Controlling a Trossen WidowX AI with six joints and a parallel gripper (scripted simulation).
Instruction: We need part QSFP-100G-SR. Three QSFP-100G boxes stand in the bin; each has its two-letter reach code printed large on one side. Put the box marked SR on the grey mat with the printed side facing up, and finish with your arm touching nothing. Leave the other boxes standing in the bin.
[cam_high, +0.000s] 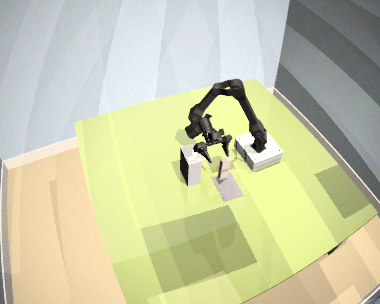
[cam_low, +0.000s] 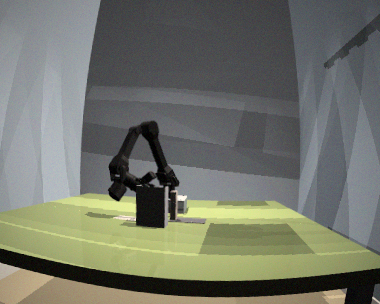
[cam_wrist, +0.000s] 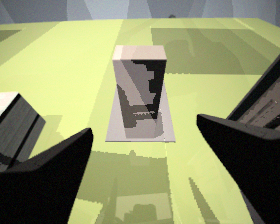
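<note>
Now: gripper tip 20 mm short of the grey mat, 100 mm to the right of it and 80 mm above it. The rest, counted from my gripper tip: white card: 20 mm ahead, 150 mm to the right, 80 mm below.
</note>
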